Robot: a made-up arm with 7 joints. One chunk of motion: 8 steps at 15 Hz.
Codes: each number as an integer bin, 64 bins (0 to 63) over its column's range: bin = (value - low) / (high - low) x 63, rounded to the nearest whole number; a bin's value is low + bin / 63 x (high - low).
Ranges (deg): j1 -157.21..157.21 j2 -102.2..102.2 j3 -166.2..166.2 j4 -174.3..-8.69 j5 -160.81..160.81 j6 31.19..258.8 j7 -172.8..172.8
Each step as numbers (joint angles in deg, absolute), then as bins.
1 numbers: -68.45 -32.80 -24.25 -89.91 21.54 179.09 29.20
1 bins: 18 21 27 32 36 41 37
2 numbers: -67.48 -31.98 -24.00 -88.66 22.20 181.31 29.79
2 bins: 18 22 27 33 36 42 37
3 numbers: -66.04 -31.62 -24.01 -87.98 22.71 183.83 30.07
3 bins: 18 22 27 33 36 42 37
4 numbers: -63.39 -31.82 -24.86 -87.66 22.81 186.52 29.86
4 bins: 19 22 27 33 36 43 37
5 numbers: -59.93 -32.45 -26.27 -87.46 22.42 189.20 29.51
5 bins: 19 21 27 33 36 44 37
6 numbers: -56.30 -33.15 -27.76 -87.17 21.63 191.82 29.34
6 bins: 20 21 26 33 36 44 37
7 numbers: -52.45 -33.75 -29.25 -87.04 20.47 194.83 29.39
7 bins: 21 21 26 33 36 45 37
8 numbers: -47.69 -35.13 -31.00 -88.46 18.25 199.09 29.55
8 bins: 22 21 26 33 35 46 37
